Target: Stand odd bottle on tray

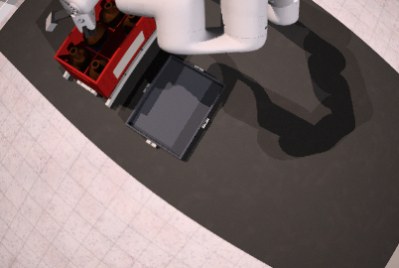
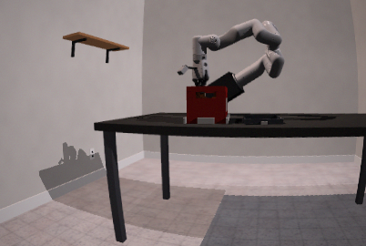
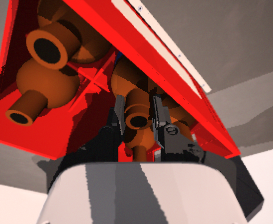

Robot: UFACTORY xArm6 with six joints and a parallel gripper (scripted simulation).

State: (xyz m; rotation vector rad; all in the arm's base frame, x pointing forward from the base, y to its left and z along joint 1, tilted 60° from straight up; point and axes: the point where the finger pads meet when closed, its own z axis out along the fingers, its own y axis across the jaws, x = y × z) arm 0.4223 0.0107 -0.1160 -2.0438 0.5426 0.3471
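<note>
The red crate lies 8 cm below my hand, 4 cm to the left of it and 1 cm behind it. Also, from my hand: dark flat tray (33 cm to the left, 15 cm below, 3 cm behind).
</note>
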